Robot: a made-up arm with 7 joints. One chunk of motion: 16 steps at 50 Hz.
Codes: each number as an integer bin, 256 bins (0 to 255) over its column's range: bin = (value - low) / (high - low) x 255, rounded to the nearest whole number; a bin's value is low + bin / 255 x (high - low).
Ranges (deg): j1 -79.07..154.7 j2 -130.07..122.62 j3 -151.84..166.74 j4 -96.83..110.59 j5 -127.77..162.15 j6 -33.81..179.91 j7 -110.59..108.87
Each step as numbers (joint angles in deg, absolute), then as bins.
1 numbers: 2.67 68.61 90.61 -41.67 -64.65 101.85 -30.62
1 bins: 89 200 194 68 56 162 93
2 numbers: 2.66 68.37 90.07 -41.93 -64.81 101.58 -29.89
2 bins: 89 200 194 67 55 162 94
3 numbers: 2.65 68.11 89.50 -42.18 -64.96 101.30 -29.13
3 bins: 89 200 193 67 55 161 95
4 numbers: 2.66 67.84 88.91 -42.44 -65.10 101.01 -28.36
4 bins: 89 200 193 67 55 161 96
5 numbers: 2.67 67.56 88.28 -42.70 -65.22 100.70 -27.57
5 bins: 89 199 192 67 55 160 96
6 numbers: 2.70 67.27 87.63 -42.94 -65.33 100.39 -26.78
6 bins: 89 199 192 66 55 160 97
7 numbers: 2.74 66.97 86.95 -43.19 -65.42 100.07 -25.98
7 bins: 89 199 191 66 55 160 98
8 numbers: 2.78 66.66 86.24 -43.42 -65.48 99.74 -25.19
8 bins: 89 199 191 66 55 159 99
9 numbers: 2.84 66.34 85.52 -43.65 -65.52 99.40 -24.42
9 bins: 89 198 190 65 55 159 100
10 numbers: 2.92 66.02 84.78 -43.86 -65.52 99.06 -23.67
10 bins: 89 198 189 65 55 159 101
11 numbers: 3.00 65.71 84.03 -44.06 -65.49 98.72 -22.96
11 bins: 90 198 189 65 55 158 102
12 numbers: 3.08 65.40 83.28 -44.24 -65.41 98.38 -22.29
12 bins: 90 197 188 65 55 158 103
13 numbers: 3.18 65.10 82.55 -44.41 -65.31 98.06 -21.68
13 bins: 90 197 188 64 55 157 103
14 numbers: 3.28 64.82 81.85 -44.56 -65.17 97.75 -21.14
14 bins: 90 197 187 64 55 157 104
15 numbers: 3.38 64.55 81.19 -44.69 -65.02 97.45 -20.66
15 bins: 90 196 187 64 55 157 104
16 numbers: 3.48 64.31 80.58 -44.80 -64.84 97.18 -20.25
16 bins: 90 196 186 64 55 156 105
